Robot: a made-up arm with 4 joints.
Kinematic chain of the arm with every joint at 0, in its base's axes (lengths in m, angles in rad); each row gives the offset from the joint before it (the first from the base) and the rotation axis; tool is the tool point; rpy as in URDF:
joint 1: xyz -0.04 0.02 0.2 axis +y
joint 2: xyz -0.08 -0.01 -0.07 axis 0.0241 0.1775 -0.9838
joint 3: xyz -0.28 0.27 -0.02 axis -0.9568 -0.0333 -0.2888
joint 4: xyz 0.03 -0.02 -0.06 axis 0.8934 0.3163 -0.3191
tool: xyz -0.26 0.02 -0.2 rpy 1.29 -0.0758 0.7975
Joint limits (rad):
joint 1: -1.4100..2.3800
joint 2: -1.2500..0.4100
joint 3: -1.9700..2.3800
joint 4: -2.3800..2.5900
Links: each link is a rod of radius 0.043 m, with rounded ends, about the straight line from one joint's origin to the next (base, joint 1, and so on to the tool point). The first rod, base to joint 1, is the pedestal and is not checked.
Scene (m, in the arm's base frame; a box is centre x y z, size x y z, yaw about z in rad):
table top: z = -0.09
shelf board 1: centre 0.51 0.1 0 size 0.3 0.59 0.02 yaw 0.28
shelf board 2: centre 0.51 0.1 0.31 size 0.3 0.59 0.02 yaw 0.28
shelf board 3: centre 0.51 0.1 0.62 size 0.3 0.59 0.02 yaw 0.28
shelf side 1: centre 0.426 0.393 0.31 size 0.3 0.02 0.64 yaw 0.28
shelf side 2: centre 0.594 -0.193 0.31 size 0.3 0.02 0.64 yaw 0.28
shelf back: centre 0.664 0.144 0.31 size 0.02 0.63 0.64 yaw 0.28
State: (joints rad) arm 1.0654 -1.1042 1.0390 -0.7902
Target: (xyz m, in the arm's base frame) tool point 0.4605 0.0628 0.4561
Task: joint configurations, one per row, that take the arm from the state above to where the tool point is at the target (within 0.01 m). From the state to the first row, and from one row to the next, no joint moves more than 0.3 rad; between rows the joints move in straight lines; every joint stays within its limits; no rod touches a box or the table.
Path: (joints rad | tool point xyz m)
1: 1.2409 -0.8518 1.0063 -1.0090 | -0.2581 -0.3707 0.5406
2: 1.4165 -0.5995 0.9735 -1.2277 | -0.1411 -0.2696 0.6530
3: 1.5920 -0.3471 0.9408 -1.4465 | 0.0055 -0.1492 0.6986
4: 1.7675 -0.0947 0.9081 -1.6653 | 0.1513 -0.0203 0.6672
5: 1.9430 0.1576 0.8753 -1.8840 | 0.2638 0.1047 0.5644
6: 2.1186 0.4100 0.8426 -2.1028 | 0.3158 0.2131 0.4106
7: 2.2447 0.1474 1.0642 -1.8702 | 0.3903 0.1507 0.4423
8: 2.3708 -0.1152 1.2857 -1.6377 | 0.4605 0.0628 0.4561

